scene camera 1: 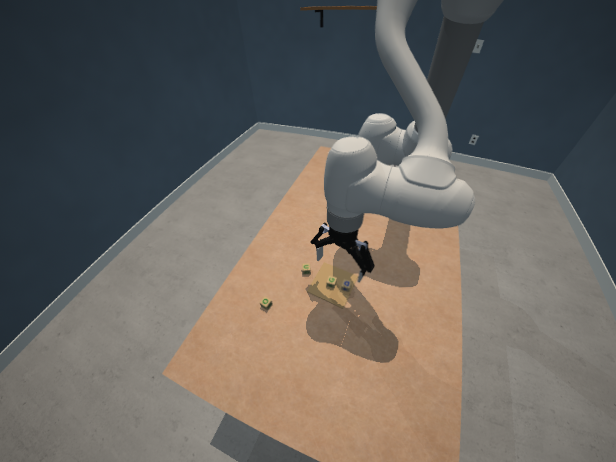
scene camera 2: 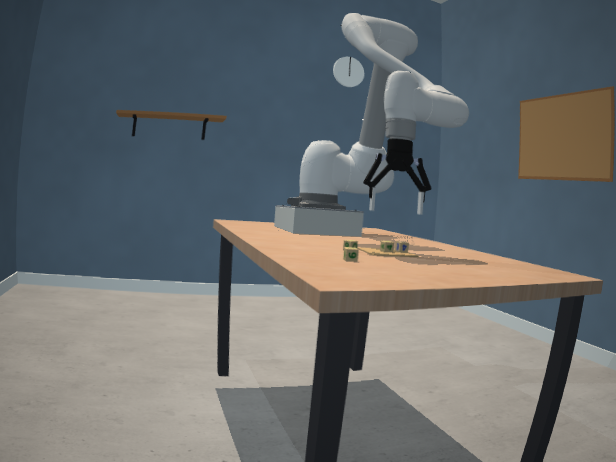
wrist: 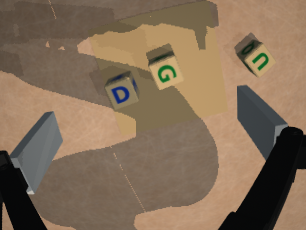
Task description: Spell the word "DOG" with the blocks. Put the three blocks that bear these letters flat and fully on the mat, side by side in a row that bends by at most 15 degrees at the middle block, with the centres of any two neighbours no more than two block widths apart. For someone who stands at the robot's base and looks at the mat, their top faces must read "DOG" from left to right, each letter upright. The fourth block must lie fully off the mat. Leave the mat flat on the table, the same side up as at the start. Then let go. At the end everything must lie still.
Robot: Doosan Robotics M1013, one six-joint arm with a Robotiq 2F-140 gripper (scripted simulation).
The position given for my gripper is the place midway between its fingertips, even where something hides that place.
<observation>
In view: my gripper (scene camera 2: pixel 396 212) and a mat (wrist: pixel 126 45).
My gripper is seen too in scene camera 1 (scene camera 1: pixel 339 268) and in the wrist view (wrist: pixel 145 114).
</observation>
